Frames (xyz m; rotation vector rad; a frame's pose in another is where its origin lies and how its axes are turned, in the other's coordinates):
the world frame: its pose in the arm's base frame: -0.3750 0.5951 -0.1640 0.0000 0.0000 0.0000
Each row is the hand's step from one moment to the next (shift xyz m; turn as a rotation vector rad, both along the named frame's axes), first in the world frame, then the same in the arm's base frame.
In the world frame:
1: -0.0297 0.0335 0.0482 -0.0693 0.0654 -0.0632
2: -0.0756 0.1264 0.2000 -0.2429 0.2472 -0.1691
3: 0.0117 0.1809 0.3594 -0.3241 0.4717 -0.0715
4: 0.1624 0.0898 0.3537 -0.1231 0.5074 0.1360
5: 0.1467 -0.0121 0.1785 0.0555 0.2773 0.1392
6: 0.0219 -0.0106 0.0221 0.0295 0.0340 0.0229
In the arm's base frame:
1: -0.0297 0.0335 0.0482 -0.0693 0.0654 -0.0632
2: -0.0756 0.1264 0.2000 -0.2429 0.2472 -0.1691
3: 0.0117 0.1809 0.3594 -0.3241 0.4717 -0.0715
4: 0.1624 0.0898 0.3537 -0.1231 0.5074 0.1360
5: 0.1467 -0.0121 0.1785 0.0555 0.2773 0.1392
6: 0.0219 -0.0106 0.0221 0.0295 0.0340 0.0229

